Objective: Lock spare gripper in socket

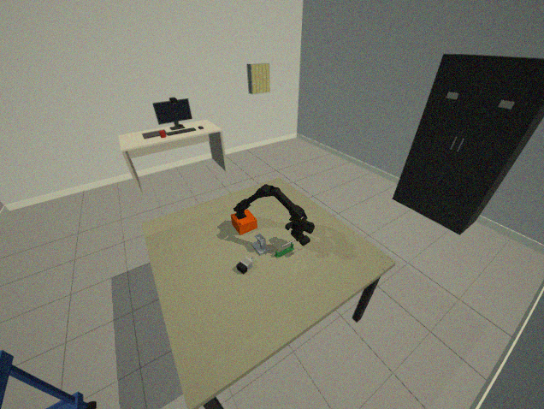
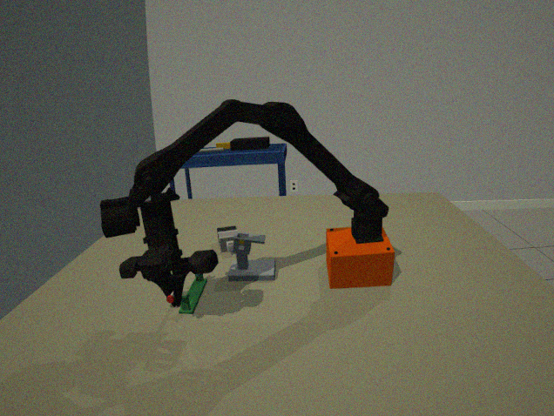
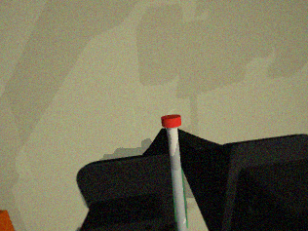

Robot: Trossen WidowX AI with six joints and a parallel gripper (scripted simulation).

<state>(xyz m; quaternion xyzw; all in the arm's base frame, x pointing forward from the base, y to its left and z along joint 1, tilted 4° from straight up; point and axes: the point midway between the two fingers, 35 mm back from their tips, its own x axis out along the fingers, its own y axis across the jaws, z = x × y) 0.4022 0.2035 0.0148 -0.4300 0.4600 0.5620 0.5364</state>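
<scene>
Now: the green cradle 10 cm to the right of my gripper tip and 2 cm below it. Also, from my gripper tip: socket 12 cm behind, 21 cm to the right, 1 cm above; spare gripper 4 cm behind, 36 cm to the right, 2 cm below.
</scene>
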